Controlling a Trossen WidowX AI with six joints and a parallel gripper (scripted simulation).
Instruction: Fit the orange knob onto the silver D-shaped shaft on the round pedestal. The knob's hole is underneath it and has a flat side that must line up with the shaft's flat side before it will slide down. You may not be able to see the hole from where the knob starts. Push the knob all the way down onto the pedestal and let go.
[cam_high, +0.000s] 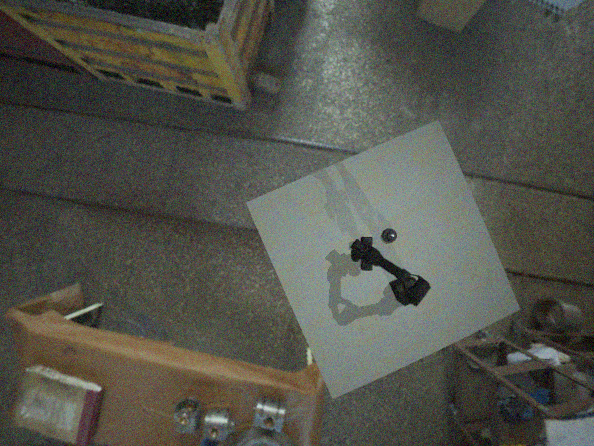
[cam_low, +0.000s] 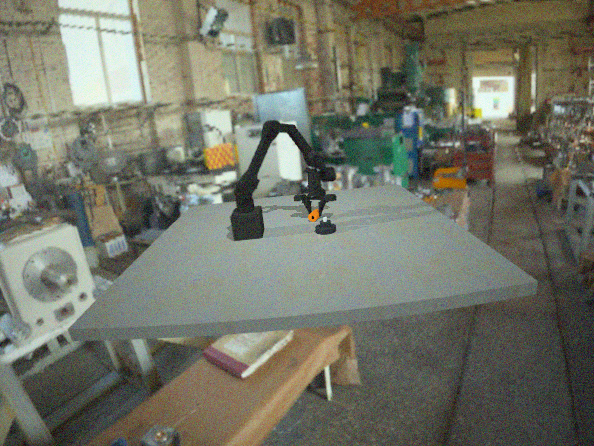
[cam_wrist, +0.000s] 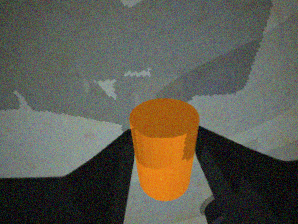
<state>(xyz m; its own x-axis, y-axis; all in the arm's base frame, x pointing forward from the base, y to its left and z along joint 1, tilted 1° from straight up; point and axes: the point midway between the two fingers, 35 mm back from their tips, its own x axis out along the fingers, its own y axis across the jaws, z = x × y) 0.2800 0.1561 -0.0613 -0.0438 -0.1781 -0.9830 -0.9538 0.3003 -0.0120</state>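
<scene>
Right now my gripper tip is 17 cm to the left of the round pedestal, 5 cm short of it and 2 cm below it. The rest, counted from my gripper tip: orange knob: 1 cm above.
</scene>
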